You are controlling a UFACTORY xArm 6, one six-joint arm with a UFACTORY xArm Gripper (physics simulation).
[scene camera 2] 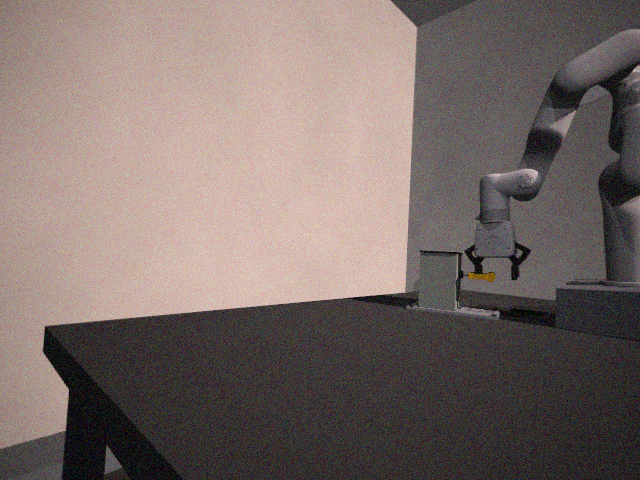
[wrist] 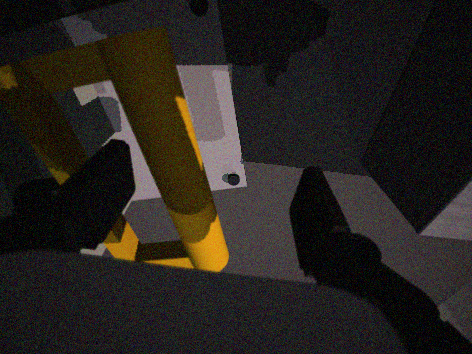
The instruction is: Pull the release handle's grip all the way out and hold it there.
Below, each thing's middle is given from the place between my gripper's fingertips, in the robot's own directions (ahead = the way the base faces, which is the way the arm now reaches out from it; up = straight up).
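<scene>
The light base plate (wrist: 197,43) has my hand 10 cm above it and 2 cm to the right of it, and my hand is also 11 cm short of it.
</scene>
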